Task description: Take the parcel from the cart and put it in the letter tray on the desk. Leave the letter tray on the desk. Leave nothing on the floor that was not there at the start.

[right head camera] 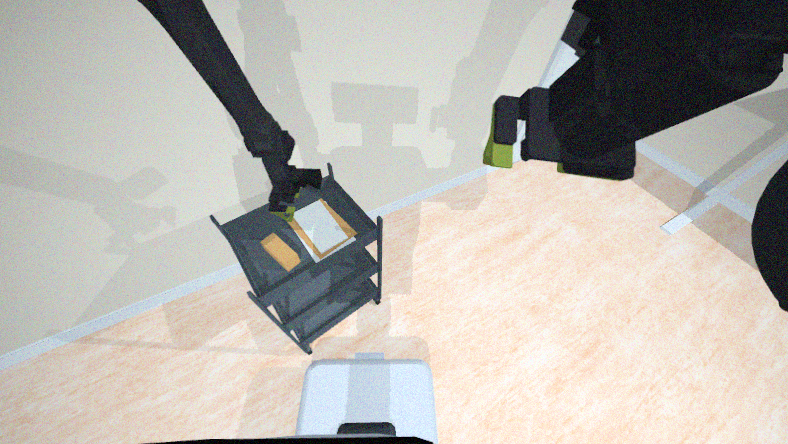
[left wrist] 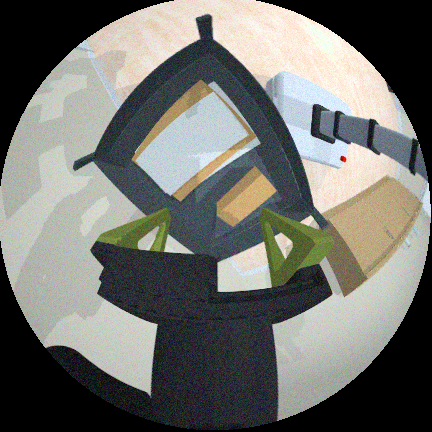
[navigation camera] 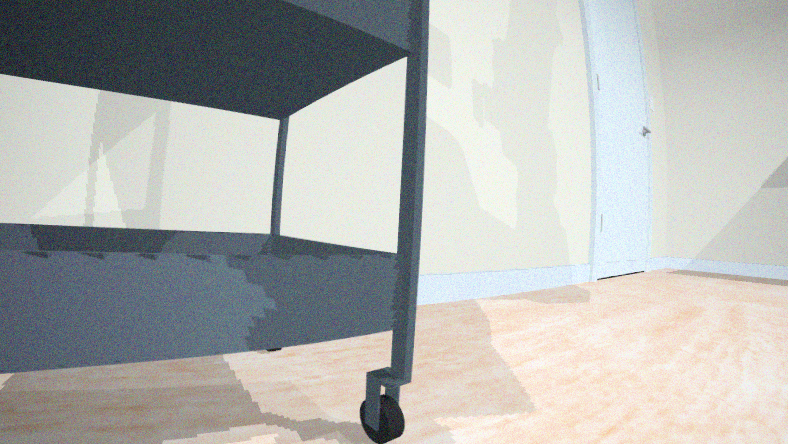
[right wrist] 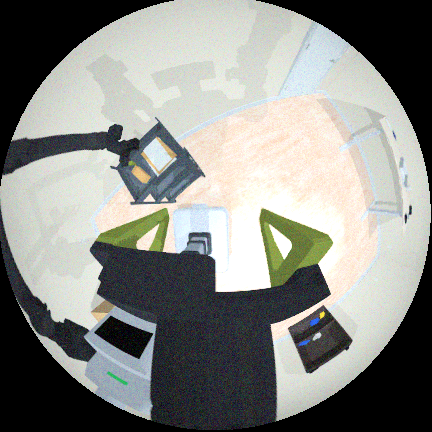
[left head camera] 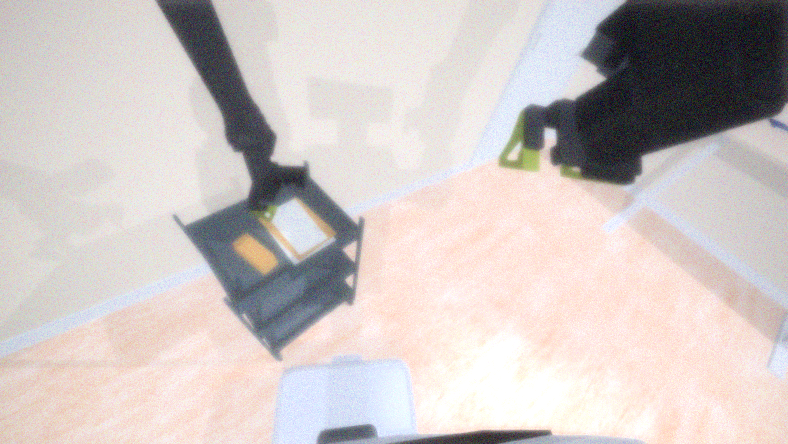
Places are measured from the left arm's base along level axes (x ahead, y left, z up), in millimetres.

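Where they show: left gripper, fingertip midpoint: (right head camera: 293,209) (left wrist: 214,212) (right wrist: 135,156) (left head camera: 271,208); right gripper, fingertip midpoint: (right head camera: 521,163) (right wrist: 213,212) (left head camera: 530,167).
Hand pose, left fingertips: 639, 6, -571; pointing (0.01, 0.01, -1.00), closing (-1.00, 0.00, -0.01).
After its pixels a point has its place, as x, y, z.
The parcel, a small orange-brown box (left head camera: 254,254) {557, 66, -695} (right head camera: 280,252) {557, 61, -695} (left wrist: 246,196) {576, 57, -695} (right wrist: 140,174) {562, 52, -695}, lies on the top shelf of the dark grey cart (left head camera: 358,242) {653, -259, -775} (right head camera: 379,259) {649, -262, -901} (navigation camera: 414,165) {647, -263, -1130}, beside white and brown envelopes. My left gripper (left head camera: 265,211) {639, 6, -571} (right head camera: 284,211) {639, 6, -571} (left wrist: 214,212) {639, 6, -571} is open and empty, over the cart's top shelf near the wall side. In the left wrist view the parcel shows beyond the fingertips, nearer the right-hand finger in the picture. My right gripper (left head camera: 550,168) {356, -443, -130} (right head camera: 533,167) {356, -443, -130} (right wrist: 213,212) {356, -443, -130} is open and empty, away from the cart. The letter tray cannot be made out.
The envelopes (left head camera: 303,228) {683, -64, -731} (right head camera: 325,226) {691, -62, -731} (left wrist: 190,145) {688, -38, -731} lie close to the parcel. The cart stands near a wall. A white table with small items (right wrist: 392,150) stands at the far right. A brown cabinet (left wrist: 375,225) {-971, 360, -863}, a dark open box (right wrist: 320,340) {-1917, -2122, -833} and a door (navigation camera: 617,165) {1947, -1525, -793} also show.
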